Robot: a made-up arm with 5 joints.
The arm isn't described. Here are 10 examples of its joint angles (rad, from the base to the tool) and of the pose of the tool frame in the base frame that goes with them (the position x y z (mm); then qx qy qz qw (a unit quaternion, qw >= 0)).
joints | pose
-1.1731 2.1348 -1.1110 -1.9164 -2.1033 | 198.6 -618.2 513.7 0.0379 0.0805 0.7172 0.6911
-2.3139 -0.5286 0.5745 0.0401 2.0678 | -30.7 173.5 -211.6 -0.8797 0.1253 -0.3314 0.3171
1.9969 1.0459 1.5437 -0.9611 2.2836 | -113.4 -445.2 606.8 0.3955 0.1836 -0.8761 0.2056
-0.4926 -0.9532 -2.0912 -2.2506 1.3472 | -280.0 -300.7 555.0 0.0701 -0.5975 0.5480 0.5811
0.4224 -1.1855 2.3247 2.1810 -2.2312 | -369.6 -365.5 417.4 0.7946 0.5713 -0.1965 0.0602
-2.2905 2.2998 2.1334 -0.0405 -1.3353 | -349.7 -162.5 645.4 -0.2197 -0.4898 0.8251 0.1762
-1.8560 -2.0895 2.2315 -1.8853 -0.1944 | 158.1 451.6 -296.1 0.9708 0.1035 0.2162 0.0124
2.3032 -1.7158 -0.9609 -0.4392 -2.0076 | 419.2 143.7 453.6 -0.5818 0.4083 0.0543 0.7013
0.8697 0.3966 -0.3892 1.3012 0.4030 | 47.8 -186.7 71.5 0.6219 -0.0735 0.3337 0.7046
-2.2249 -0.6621 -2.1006 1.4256 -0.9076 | -27.7 -104.7 428.0 -0.7522 -0.4627 0.1811 0.4327
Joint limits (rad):
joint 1: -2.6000..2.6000
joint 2: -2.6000..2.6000
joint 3: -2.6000..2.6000
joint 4: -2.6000..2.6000
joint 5: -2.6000..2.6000
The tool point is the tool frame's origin. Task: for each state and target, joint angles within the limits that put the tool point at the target. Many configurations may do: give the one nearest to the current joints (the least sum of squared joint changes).
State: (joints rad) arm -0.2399 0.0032 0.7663 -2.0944 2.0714
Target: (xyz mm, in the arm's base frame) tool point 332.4 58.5 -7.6
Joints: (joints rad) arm -0.2787 -0.0690 0.6998 -1.8261 2.0570
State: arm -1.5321 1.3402 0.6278 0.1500 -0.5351
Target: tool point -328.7 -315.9 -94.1
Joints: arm -1.4246 1.7355 0.6301 0.5122 -0.6689
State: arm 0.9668 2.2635 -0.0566 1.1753 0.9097
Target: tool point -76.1 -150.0 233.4
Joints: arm 0.8689 2.3162 0.0931 1.9042 0.3609
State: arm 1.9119 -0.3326 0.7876 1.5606 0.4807
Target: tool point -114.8 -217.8 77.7
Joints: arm 1.7955 -0.3496 0.8161 0.8894 0.5948
